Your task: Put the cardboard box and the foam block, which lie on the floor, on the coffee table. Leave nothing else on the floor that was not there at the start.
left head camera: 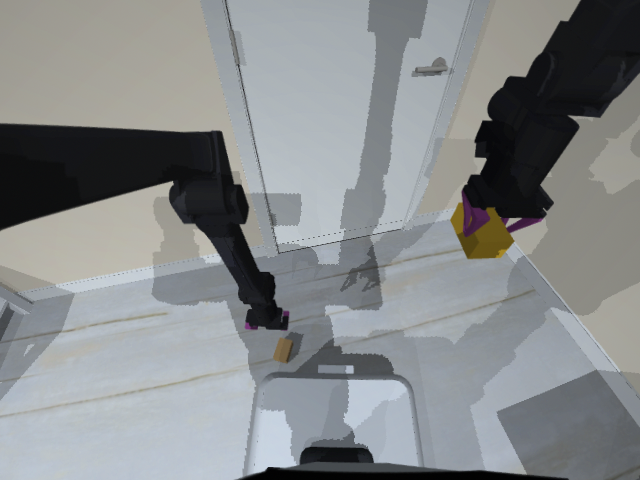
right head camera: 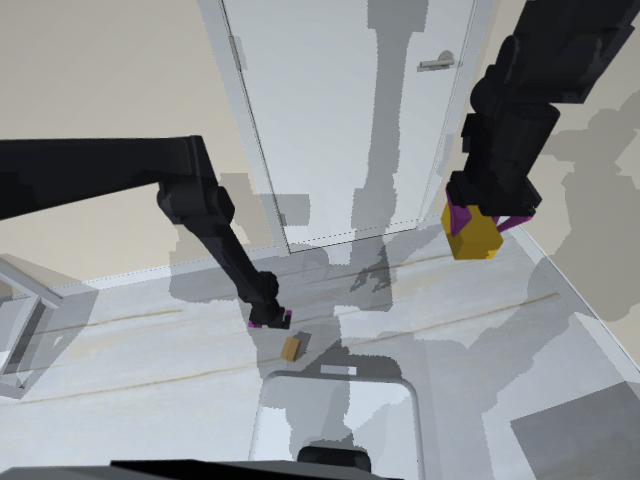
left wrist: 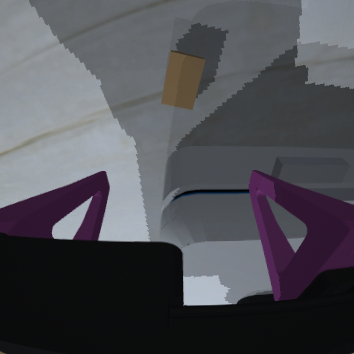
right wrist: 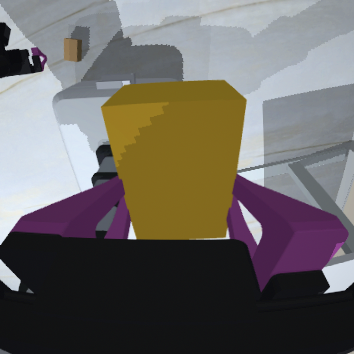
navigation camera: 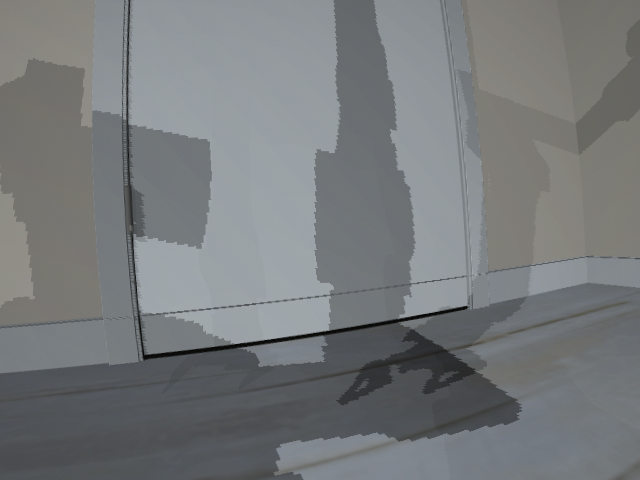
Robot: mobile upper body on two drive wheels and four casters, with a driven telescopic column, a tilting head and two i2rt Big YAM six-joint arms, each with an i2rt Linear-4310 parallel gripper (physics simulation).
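Places are measured from the left arm's base along level axes (x ahead, y left, z up), in millimetres.
Pixels of known places: left gripper, fingertip midpoint: (left head camera: pixel 270 328) (right head camera: pixel 274 326) (left wrist: pixel 178 178) (right wrist: pixel 32 59); right gripper, fingertip midpoint: (left head camera: pixel 481 234) (right head camera: pixel 471 234) (right wrist: pixel 178 177).
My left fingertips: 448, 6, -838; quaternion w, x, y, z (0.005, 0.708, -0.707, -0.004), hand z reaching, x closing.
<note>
Ahead of a thing's pixels: the offset from my left fingertips to its top centre, as dx, dy, dz.
A small brown cardboard box {+11, -7, -269} (left head camera: pixel 282 350) (right head camera: pixel 290 349) (left wrist: pixel 183 80) (right wrist: pixel 73 50) lies on the floor near the front edge of my base. My left gripper (left head camera: pixel 268 324) (right head camera: pixel 271 322) (left wrist: pixel 178 178) is open and empty; in the head views it shows just up and left of the box, and in the left wrist view the box appears beyond its fingertips. My right gripper (left head camera: pixel 486 231) (right head camera: pixel 476 231) (right wrist: pixel 178 177) is shut on the yellow foam block {-41, -459, +598} (left head camera: pixel 485 246) (right head camera: pixel 475 249) (right wrist: pixel 175 125) and holds it up in the air. I cannot identify the coffee table's top in these views.
My white base (left head camera: pixel 330 375) (right head camera: pixel 338 375) (right wrist: pixel 75 105) is at the bottom centre of the head views. A door (left head camera: pixel 320 103) (right head camera: pixel 320 103) (navigation camera: pixel 268 155) and walls stand ahead. A grey frame (right head camera: pixel 31 279) is at the far left; another grey frame (right wrist: pixel 315 190) shows at the right wrist view's right.
</note>
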